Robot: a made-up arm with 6 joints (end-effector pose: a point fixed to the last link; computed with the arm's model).
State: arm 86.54 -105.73 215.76 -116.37 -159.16 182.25
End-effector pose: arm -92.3 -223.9 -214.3 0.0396 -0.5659 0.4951 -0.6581
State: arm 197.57 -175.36 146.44 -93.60 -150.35 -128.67
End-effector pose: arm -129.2 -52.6 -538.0 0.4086 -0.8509 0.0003 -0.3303
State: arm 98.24 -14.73 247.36 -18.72 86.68 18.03
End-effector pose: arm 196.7 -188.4 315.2 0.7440 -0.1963 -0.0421 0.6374
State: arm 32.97 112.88 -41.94 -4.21 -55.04 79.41
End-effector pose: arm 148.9 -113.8 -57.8 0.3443 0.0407 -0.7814 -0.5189
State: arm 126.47 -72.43 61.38 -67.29 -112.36 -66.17
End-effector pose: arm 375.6 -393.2 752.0 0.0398 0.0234 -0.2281 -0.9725
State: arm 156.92 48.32 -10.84 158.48 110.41 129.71
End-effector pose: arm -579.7 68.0 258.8 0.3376 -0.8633 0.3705 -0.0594
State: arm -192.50 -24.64 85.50 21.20 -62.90 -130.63
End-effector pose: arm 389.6 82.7 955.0 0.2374 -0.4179 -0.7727 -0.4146
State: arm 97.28 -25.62 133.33 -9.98 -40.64 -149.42
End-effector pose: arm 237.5 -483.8 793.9 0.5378 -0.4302 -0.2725 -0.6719
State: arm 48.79 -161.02 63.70 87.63 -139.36 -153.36
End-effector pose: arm -172.7 -208.4 -533.7 0.7008 -0.6519 -0.1982 -0.2111
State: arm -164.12 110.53 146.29 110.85 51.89 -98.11
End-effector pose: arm -556.3 -223.8 444.5 0.4911 -0.1997 0.1993 -0.8242
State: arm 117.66 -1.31 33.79 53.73 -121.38 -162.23
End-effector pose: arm -1.4 228.1 1001.6 0.6733 0.6189 0.3606 -0.1834
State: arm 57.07 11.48 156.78 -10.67 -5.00 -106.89
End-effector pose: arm 41.5 -255.8 901.3 0.2248 -0.4830 0.2901 -0.7950
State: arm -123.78 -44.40 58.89 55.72 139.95 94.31
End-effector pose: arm 208.8 491.4 872.5 0.7005 0.5286 0.3257 -0.3519
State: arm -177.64 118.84 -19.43 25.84 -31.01 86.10
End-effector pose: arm -164.0 152.7 -253.7 0.7933 0.5828 0.1711 0.0403
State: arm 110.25 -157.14 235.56 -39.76 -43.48 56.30
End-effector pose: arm 59.2 232.7 -45.2 0.3583 -0.1003 -0.1808 0.9104
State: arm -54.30 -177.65 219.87 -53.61 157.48 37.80
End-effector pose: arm 121.7 -349.4 -71.4 0.3324 0.1008 0.7470 0.5668
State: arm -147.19 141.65 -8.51 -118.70 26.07 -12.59
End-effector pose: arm 150.2 -4.3 -130.1 0.8010 -0.3543 -0.0477 0.4802
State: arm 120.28 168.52 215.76 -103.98 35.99 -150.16
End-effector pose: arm -266.7 372.0 -21.7 0.6782 -0.3486 -0.5456 0.3476
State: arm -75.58 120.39 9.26 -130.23 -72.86 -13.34
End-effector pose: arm 138.9 -81.3 -253.6 0.3011 -0.9061 0.2178 0.2021
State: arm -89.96 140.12 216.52 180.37 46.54 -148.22
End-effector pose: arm 177.2 -360.1 271.2 0.6053 -0.3628 0.0133 -0.7084
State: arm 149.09 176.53 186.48 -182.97 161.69 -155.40
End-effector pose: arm -415.9 43.0 -106.0 0.1597 0.9210 -0.2026 -0.2920
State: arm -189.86 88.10 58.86 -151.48 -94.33 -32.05
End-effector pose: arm -716.9 -33.3 14.6 0.4493 0.2810 -0.8447 0.0753
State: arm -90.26 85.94 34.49 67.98 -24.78 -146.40
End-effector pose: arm -69.9 -779.3 101.0 0.1796 0.5220 -0.1397 -0.8220
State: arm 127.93 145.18 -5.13 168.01 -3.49 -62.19
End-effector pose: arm -105.7 -146.0 -311.6 0.6129 0.6219 -0.0468 -0.4852
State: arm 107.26 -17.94 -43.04 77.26 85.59 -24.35
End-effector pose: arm -42.1 266.9 660.8 0.0354 -0.1011 0.3287 -0.9383
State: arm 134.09 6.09 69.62 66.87 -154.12 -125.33
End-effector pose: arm 8.1 91.6 1070.4 0.7492 0.4110 0.4809 -0.1961
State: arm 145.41 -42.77 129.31 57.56 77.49 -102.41
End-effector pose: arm 603.6 -300.9 465.8 0.3415 -0.5172 0.7835 -0.0448
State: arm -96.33 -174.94 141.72 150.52 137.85 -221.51
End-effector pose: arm 121.8 -299.1 -360.1 0.1722 -0.8284 -0.5296 0.0594
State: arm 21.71 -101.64 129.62 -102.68 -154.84 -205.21
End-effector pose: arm -738.3 -252.1 -9.1 0.5456 0.6500 0.0353 0.5278
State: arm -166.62 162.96 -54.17 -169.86 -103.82 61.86
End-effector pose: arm 179.2 -136.5 82.9 0.6694 -0.5096 0.4562 0.2899
